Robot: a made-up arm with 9 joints. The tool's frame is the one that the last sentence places.
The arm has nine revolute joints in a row. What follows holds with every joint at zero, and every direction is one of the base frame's.
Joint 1 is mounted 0.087 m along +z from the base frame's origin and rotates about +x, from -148.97 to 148.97 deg.
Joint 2 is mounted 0.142 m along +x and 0.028 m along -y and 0.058 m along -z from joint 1 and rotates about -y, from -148.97 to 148.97 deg.
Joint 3 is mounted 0.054 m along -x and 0.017 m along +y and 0.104 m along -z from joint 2 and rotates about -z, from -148.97 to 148.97 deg.
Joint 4 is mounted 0.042 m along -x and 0.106 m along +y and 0.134 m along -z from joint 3 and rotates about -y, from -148.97 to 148.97 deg.
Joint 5 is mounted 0.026 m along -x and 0.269 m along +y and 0.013 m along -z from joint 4 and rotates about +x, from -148.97 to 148.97 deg.
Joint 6 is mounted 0.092 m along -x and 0.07 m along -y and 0.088 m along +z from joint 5 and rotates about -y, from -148.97 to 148.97 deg.
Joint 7 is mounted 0.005 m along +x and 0.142 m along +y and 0.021 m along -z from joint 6 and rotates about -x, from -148.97 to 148.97 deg.
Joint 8 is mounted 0.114 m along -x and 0.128 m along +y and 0.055 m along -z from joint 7 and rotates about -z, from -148.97 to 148.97 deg.
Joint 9 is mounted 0.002 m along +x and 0.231 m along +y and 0.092 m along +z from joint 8 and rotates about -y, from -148.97 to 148.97 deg.
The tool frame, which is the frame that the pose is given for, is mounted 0.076 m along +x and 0.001 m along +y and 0.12 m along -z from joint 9; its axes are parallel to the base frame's.
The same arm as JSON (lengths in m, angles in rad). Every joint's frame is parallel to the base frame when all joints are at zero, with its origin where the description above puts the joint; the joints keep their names.
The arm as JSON. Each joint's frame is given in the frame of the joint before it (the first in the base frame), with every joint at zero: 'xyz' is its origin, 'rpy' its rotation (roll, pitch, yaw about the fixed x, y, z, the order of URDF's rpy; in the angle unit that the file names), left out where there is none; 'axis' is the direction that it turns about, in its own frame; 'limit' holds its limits. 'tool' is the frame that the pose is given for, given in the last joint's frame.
{
  "units": {
    "length": "m",
    "angle": "rad"
  },
  "joints": [
    {
      "name": "joint 1",
      "type": "revolute",
      "origin": {
        "xyz": [
          0.0,
          0.0,
          0.087
        ]
      },
      "axis": [
        1.0,
        0.0,
        0.0
      ],
      "limit": {
        "lower": -2.6,
        "upper": 2.6
      }
    },
    {
      "name": "joint 2",
      "type": "revolute",
      "origin": {
        "xyz": [
          0.142,
          -0.028,
          -0.058
        ]
      },
      "axis": [
        0.0,
        -1.0,
        0.0
      ],
      "limit": {
        "lower": -2.6,
        "upper": 2.6
      }
    },
    {
      "name": "joint 3",
      "type": "revolute",
      "origin": {
        "xyz": [
          -0.054,
          0.017,
          -0.104
        ]
      },
      "axis": [
        0.0,
        0.0,
        -1.0
      ],
      "limit": {
        "lower": -2.6,
        "upper": 2.6
      }
    },
    {
      "name": "joint 4",
      "type": "revolute",
      "origin": {
        "xyz": [
          -0.042,
          0.106,
          -0.134
        ]
      },
      "axis": [
        0.0,
        -1.0,
        0.0
      ],
      "limit": {
        "lower": -2.6,
        "upper": 2.6
      }
    },
    {
      "name": "joint 5",
      "type": "revolute",
      "origin": {
        "xyz": [
          -0.026,
          0.269,
          -0.013
        ]
      },
      "axis": [
        1.0,
        0.0,
        0.0
      ],
      "limit": {
        "lower": -2.6,
        "upper": 2.6
      }
    },
    {
      "name": "joint 6",
      "type": "revolute",
      "origin": {
        "xyz": [
          -0.092,
          -0.07,
          0.088
        ]
      },
      "axis": [
        0.0,
        -1.0,
        0.0
      ],
      "limit": {
        "lower": -2.6,
        "upper": 2.6
      }
    },
    {
      "name": "joint 7",
      "type": "revolute",
      "origin": {
        "xyz": [
          0.005,
          0.142,
          -0.021
        ]
      },
      "axis": [
        -1.0,
        0.0,
        0.0
      ],
      "limit": {
        "lower": -2.6,
        "upper": 2.6
      }
    },
    {
      "name": "joint 8",
      "type": "revolute",
      "origin": {
        "xyz": [
          -0.114,
          0.128,
          -0.055
        ]
      },
      "axis": [
        0.0,
        0.0,
        -1.0
      ],
      "limit": {
        "lower": -2.6,
        "upper": 2.6
      }
    },
    {
      "name": "joint 9",
      "type": "revolute",
      "origin": {
        "xyz": [
          0.002,
          0.231,
          0.092
        ]
      },
      "axis": [
        0.0,
        -1.0,
        0.0
      ],
      "limit": {
        "lower": -2.6,
        "upper": 2.6
      }
    }
  ],
  "tool": {
    "origin": {
      "xyz": [
        0.076,
        0.001,
        -0.12
      ]
    }
  }
}

